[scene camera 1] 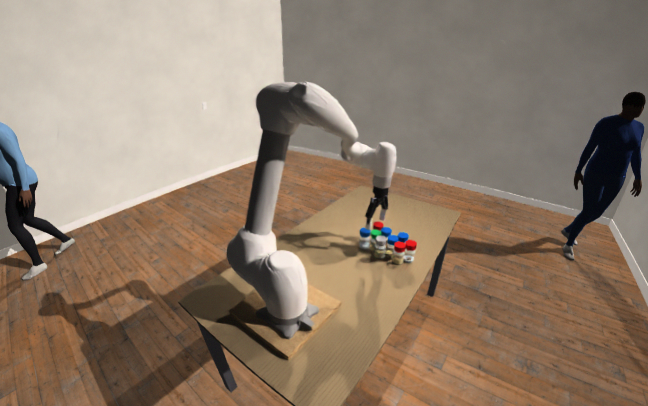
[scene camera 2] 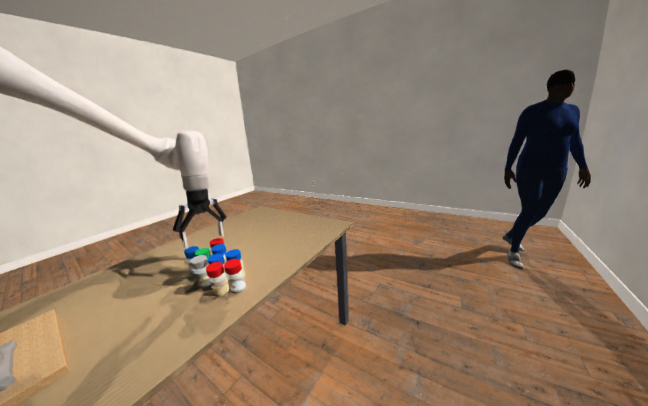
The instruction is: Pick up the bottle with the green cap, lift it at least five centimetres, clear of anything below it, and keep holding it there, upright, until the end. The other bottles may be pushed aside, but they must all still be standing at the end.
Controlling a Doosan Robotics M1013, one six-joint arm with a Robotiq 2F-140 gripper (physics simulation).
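Frame: origin at the arm's base, x back, y left, z down, level; metres.
Where they show: gripper, fingertip midpoint: (scene camera 1: 375, 224) (scene camera 2: 204, 241); arm's base at its link origin: (scene camera 1: 287, 313).
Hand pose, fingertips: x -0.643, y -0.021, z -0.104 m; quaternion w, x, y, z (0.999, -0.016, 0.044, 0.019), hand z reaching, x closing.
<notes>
Things, the pixels of their centre, and the offset from my fingertips. Level surfaces: height alone.
- bottle with the green cap, body centre: (scene camera 2: 205, 262) (scene camera 1: 375, 240) dy -0.025, dx +0.030, dz +0.077 m
- red-capped bottle at the middle of its body: (scene camera 2: 219, 251) (scene camera 1: 377, 232) dy +0.005, dx -0.049, dz +0.077 m
- grey-capped bottle at the middle of its body: (scene camera 2: 202, 271) (scene camera 1: 380, 247) dy -0.072, dx +0.067, dz +0.077 m
- table at its surface level: dz +0.129 m
The bottle with the green cap (scene camera 1: 375, 233) (scene camera 2: 202, 252) stands inside a tight cluster of bottles on the table; its body is mostly hidden by its neighbours. Around it stand a blue-capped bottle (scene camera 1: 365, 239) (scene camera 2: 191, 251), a red-capped bottle (scene camera 1: 378, 226) (scene camera 2: 216, 242), another blue-capped bottle (scene camera 1: 386, 232) (scene camera 2: 218, 249) and a grey-capped bottle (scene camera 1: 381, 245) (scene camera 2: 199, 265). My gripper (scene camera 1: 375, 220) (scene camera 2: 203, 237) is open and empty, pointing down. Its fingertips are close above the caps at the back of the cluster, with one finger behind the blue cap in the scene camera 2 view.
More blue-capped bottles (scene camera 1: 403, 238) (scene camera 2: 233, 256) and two red-capped bottles (scene camera 1: 399, 248) (scene camera 2: 233, 268) stand at the near right of the cluster. The table (scene camera 1: 320, 260) (scene camera 2: 280, 225) carries the arm's wooden base board (scene camera 1: 327, 300) (scene camera 2: 50, 345). Two people stand on the floor away from the table.
</notes>
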